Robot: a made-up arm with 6 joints.
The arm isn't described. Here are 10 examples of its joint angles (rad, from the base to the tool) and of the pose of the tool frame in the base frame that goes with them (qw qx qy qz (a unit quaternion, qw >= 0); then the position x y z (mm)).
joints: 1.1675 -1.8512 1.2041 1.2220 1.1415 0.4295
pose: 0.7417 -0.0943 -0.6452 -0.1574 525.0 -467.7 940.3
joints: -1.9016 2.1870 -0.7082 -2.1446 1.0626 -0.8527
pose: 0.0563 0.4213 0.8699 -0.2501 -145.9 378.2 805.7
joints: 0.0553 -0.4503 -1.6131 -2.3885 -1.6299 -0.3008
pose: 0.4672 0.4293 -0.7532 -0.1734 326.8 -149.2 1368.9
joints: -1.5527 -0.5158 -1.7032 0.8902 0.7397 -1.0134
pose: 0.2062 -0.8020 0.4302 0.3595 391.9 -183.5 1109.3
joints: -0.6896 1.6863 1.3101 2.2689 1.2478 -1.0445
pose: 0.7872 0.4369 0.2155 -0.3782 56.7 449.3 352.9
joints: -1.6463 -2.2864 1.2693 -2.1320 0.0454 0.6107
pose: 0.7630 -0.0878 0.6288 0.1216 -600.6 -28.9 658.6
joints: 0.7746 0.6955 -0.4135 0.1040 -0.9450 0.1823
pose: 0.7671 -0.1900 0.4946 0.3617 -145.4 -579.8 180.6
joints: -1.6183 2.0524 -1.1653 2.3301 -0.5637 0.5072
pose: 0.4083 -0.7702 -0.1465 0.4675 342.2 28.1 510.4
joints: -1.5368 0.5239 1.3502 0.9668 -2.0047 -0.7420
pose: 0.2993 0.8841 -0.3120 0.1772 264.6 464.8 1032.5
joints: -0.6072 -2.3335 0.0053 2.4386 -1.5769 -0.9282
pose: 0.5099 -0.5344 -0.4942 -0.4585 -123.6 -479.7 1142.0
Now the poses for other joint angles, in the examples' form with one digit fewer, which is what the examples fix.
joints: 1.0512 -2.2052 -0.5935 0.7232 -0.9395 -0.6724
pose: 0.316 -0.794 -0.515 -0.072 -73 -251 1379
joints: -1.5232 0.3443 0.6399 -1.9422 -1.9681 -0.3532
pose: 0.867 -0.238 0.372 0.231 -210 -222 -59
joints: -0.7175 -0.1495 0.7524 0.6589 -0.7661 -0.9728
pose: 0.899 0.297 -0.102 -0.307 18 60 70
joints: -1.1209 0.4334 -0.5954 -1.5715 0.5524 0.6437
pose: 0.995 -0.089 0.044 0.002 -207 -164 349
